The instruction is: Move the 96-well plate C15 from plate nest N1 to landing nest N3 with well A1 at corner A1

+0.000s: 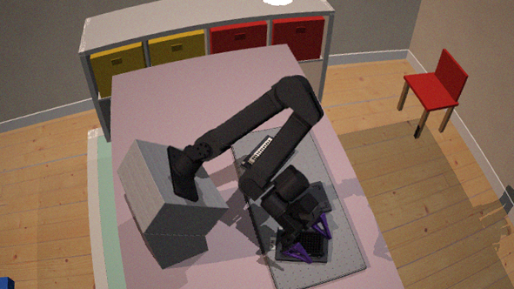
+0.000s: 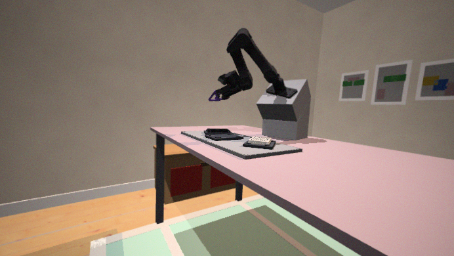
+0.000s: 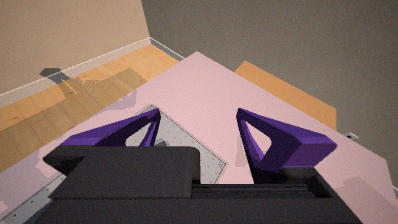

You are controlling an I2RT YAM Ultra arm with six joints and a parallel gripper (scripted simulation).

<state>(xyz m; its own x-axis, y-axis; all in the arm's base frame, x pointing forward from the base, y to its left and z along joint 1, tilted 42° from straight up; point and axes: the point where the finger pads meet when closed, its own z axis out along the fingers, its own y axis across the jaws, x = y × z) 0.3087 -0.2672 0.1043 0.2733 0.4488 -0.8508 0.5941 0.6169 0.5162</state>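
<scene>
My hand is 80 mm past the white 96-well plate C15, 470 mm to the right of it and 190 mm above it. From my hand the other things lie so: deck label: 140 mm behind, 400 mm to the left, 210 mm below; dark landing nest N3: 20 mm ahead, 280 mm to the left, 200 mm below; black plate C51: 110 mm to the left, 190 mm below.
</scene>
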